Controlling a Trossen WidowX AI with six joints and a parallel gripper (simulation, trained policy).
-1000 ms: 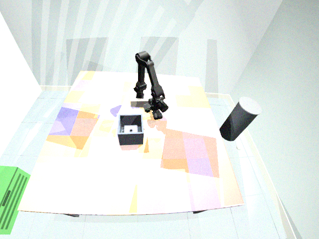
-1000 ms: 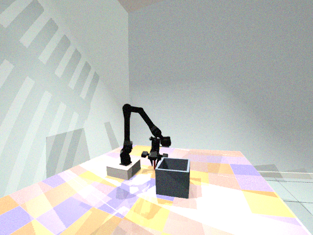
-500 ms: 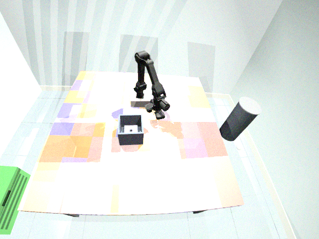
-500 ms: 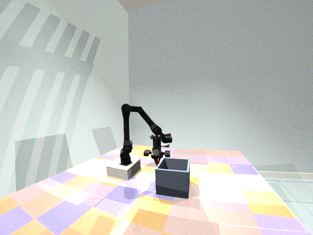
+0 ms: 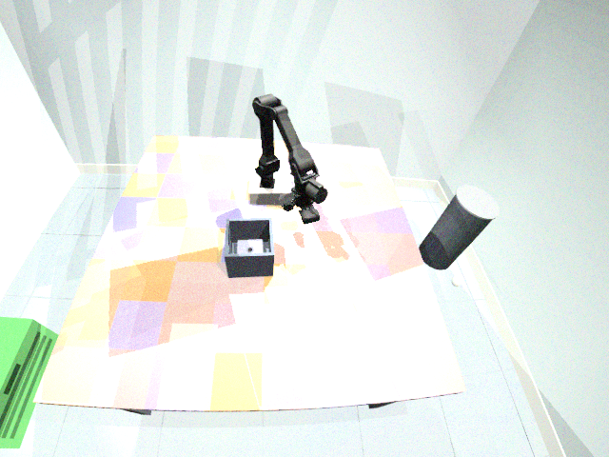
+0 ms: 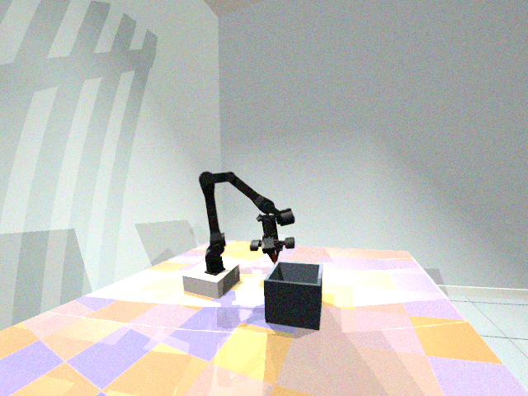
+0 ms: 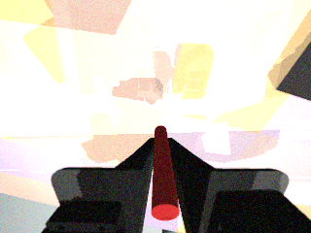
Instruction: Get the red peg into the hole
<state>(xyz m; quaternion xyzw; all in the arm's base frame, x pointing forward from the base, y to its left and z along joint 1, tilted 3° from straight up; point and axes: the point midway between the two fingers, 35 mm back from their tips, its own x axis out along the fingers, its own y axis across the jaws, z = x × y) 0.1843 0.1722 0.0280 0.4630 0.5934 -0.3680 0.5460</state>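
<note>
The light plate is 160 mm ahead of my gripper tip, 200 mm to the right of it and 30 mm below it. Also, from my gripper tip: red peg: 10 mm to the right, 20 mm above.
</note>
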